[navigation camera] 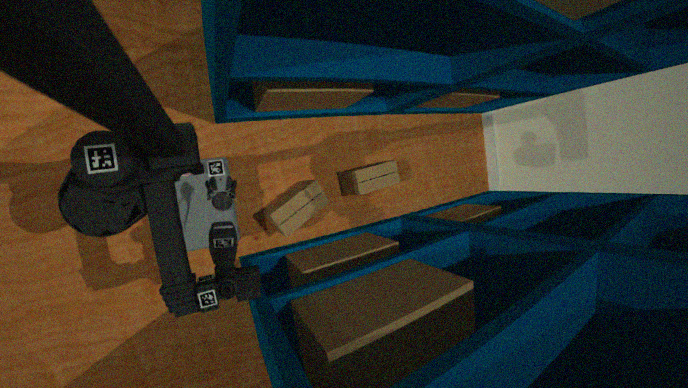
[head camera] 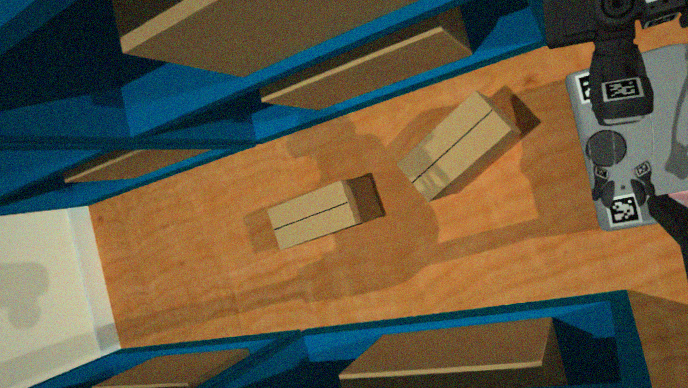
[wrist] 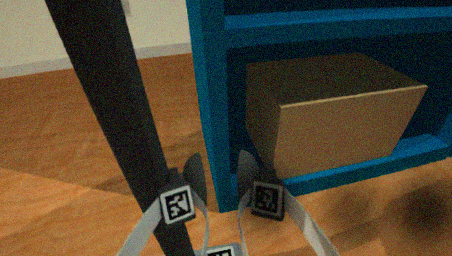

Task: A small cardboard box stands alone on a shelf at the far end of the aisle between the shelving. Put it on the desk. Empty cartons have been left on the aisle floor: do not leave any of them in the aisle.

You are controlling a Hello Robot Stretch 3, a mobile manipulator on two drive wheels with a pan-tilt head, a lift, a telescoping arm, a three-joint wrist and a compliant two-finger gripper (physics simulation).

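Frame: origin at the robot's base, x left, y ahead, z down, level; metres.
Seen in the pictures: gripper, fingertip midpoint: [navigation camera: 221, 176] [head camera: 623, 204] [wrist: 221, 169]; robot's base, link origin: [navigation camera: 220, 199] [head camera: 605, 148].
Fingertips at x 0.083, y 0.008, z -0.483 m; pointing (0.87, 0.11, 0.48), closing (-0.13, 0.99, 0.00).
Note:
Pixels of each thing's middle, then the offset from my fingertips to it.
- nearer carton, body centre: [head camera: 460, 147] [navigation camera: 295, 206] dy +0.303, dx -0.162, dz +0.393 m
- farther carton, body centre: [head camera: 325, 212] [navigation camera: 369, 177] dy +0.715, dx -0.079, dz +0.393 m
Two tan cartons lie apart on the aisle floor. The nearer carton [head camera: 457, 142] [navigation camera: 299, 209] lies at an angle close ahead of the robot base. The farther carton [head camera: 312, 212] [navigation camera: 377, 177] lies beyond it, near the middle of the aisle. My gripper [head camera: 625, 190] [navigation camera: 221, 187] [wrist: 221, 169] hangs over the front of the base. Its fingers are part-way open with a gap between them, and they hold nothing. The small cardboard box on the far shelf and the desk do not show in these views.
Blue shelving [head camera: 620, 325] [navigation camera: 214, 95] [wrist: 207, 125] flanks the aisle on both sides. Larger brown boxes [head camera: 450, 345] [navigation camera: 385, 305] [wrist: 340, 135] stand in its bays. A pale wall [head camera: 40, 240] [navigation camera: 615, 165] closes the far end. The grey base [head camera: 665, 90] [navigation camera: 200, 212] stands at the near end of the aisle.

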